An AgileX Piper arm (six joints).
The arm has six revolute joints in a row. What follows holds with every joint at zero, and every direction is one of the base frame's.
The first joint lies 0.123 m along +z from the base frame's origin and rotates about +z.
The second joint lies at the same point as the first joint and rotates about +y.
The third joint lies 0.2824 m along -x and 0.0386 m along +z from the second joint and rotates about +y.
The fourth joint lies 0.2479 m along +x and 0.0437 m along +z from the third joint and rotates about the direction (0.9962, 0, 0.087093).
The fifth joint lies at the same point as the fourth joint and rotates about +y.
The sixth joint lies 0.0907 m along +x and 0.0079 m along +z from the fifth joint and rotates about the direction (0.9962, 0, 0.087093).
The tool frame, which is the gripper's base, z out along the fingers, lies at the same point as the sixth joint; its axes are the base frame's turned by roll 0, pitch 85.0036 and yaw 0 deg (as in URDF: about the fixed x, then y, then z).
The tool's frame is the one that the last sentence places.
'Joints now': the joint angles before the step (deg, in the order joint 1, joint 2, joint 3, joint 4, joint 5, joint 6). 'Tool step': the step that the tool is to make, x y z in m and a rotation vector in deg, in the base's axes. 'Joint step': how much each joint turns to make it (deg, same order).
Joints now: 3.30 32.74 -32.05 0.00 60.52 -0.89
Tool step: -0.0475 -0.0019 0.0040 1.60 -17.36 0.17
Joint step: 0.07 -18.74 3.27 0.59 -1.95 0.01
